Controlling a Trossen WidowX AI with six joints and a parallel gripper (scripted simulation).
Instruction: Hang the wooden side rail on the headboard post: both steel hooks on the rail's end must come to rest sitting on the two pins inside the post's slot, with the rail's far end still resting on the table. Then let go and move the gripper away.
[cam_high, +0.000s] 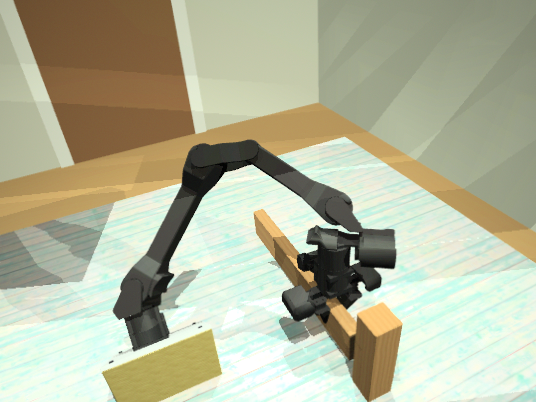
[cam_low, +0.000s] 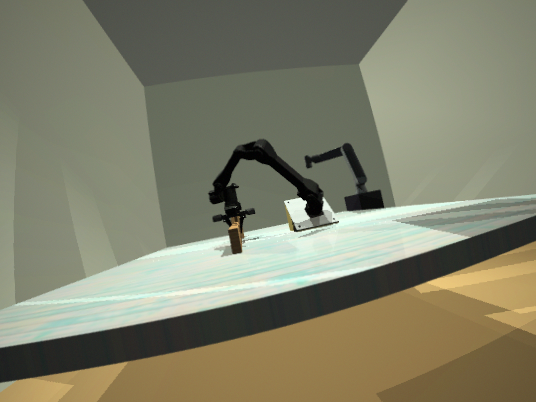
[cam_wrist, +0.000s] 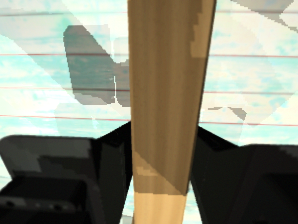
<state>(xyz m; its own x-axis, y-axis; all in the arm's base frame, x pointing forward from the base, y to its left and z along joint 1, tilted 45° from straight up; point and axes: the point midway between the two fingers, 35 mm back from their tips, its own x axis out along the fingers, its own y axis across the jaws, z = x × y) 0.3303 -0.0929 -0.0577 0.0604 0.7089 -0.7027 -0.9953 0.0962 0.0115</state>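
My gripper tip is now 10 mm past the headboard post, 140 mm to the left of it and 60 mm below it.
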